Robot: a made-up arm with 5 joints.
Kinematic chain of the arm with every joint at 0, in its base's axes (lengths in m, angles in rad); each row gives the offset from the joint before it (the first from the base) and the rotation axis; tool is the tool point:
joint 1: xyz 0 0 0.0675 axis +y
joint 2: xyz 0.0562 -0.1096 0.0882 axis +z
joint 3: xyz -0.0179 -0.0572 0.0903 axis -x
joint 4: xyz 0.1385 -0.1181 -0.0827 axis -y
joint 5: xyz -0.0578 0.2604 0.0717 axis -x
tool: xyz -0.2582 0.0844 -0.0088
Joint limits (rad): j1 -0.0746..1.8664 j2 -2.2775..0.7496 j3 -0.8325..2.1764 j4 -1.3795..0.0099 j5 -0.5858..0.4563
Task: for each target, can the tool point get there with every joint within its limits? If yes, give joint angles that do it. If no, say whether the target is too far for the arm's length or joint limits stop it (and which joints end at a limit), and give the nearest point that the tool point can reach.
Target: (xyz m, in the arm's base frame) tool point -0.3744 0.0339 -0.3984
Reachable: no: joint limits stop it (at a limit: joint 1, joint 4, joint 5) | nearest point -0.1287 -0.0397 -0.2060 | short by 0.321 m
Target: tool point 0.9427 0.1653 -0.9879
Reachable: no: too far | nearest point 0.4134 -0.0634 -0.3143 | short by 0.887 m
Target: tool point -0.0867 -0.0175 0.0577
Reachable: yes | joints 1.5976 0.2257 1.7773 -0.8935 -0.0915
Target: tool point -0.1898 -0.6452 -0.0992
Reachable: no: joint limits stop it (at a limit: joint 1, joint 4, joint 5) | nearest point -0.0354 -0.3786 -0.0637 | short by 0.310 m
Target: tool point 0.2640 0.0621 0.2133
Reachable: yes | joints 0.1280 -0.7521 0.7837 -1.1282 0.3095
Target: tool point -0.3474 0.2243 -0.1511
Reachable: no: joint limits stop it (at a limit: joint 1, joint 4, joint 5) | nearest point -0.1414 0.0624 -0.0850 | short by 0.270 m
